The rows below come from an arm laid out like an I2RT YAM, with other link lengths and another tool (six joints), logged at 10 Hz.
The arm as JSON. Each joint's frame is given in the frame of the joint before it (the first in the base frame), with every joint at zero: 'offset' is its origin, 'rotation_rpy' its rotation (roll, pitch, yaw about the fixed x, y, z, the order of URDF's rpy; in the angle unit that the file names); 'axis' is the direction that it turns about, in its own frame. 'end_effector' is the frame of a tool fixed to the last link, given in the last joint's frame.
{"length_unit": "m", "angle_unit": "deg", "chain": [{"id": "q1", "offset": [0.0, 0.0, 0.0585], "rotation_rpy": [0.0, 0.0, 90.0], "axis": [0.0, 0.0, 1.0]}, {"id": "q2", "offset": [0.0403, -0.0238, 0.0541], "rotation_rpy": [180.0, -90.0, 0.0], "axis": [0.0, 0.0, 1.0]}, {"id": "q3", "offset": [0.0, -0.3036, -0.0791], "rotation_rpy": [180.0, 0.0, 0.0], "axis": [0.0, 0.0, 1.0]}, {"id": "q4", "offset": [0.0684, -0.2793, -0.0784], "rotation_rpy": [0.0, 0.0, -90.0], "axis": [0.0, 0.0, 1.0]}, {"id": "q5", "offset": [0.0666, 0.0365, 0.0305], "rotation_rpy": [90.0, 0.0, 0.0], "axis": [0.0, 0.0, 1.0]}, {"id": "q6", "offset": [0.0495, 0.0, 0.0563], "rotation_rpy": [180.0, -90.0, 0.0], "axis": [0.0, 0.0, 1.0]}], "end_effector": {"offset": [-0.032, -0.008, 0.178], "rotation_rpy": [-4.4, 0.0, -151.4]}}
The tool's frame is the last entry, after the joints.
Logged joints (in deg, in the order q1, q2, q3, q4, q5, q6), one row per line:
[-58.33, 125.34, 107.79, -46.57, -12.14, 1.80]
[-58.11, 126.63, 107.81, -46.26, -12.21, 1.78]
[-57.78, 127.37, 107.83, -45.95, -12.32, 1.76]
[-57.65, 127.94, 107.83, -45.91, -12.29, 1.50]
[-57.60, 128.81, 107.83, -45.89, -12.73, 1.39]
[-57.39, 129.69, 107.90, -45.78, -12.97, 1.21]
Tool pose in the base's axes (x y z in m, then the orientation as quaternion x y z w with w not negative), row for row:
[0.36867, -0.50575, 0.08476, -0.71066, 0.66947, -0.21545, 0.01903]
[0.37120, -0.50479, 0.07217, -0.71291, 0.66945, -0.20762, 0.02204]
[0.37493, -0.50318, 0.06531, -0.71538, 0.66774, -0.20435, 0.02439]
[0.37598, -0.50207, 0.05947, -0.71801, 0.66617, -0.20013, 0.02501]
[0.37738, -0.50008, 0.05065, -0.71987, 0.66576, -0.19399, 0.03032]
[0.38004, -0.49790, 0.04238, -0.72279, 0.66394, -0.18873, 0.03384]
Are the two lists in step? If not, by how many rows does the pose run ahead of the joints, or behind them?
They are in step.
